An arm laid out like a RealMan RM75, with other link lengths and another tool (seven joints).
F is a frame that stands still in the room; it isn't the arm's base.
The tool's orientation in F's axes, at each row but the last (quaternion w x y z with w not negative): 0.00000 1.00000 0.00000 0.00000; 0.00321 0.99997 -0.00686 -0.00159; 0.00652 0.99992 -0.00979 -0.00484; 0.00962 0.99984 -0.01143 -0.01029
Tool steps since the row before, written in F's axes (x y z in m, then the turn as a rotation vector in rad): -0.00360 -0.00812 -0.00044 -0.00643 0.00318 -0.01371; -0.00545 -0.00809 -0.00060 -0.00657 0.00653 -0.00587; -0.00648 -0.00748 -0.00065 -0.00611 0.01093 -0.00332; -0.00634 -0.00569 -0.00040 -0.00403 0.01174 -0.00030
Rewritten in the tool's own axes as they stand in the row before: -0.00360 0.00812 0.00044 -0.00643 -0.00318 0.01371; -0.00534 0.00816 0.00067 -0.00664 -0.00648 0.00585; -0.00633 0.00760 0.00081 -0.00629 -0.01085 0.00324; -0.00620 0.00582 0.00064 -0.00429 -0.01165 0.00016
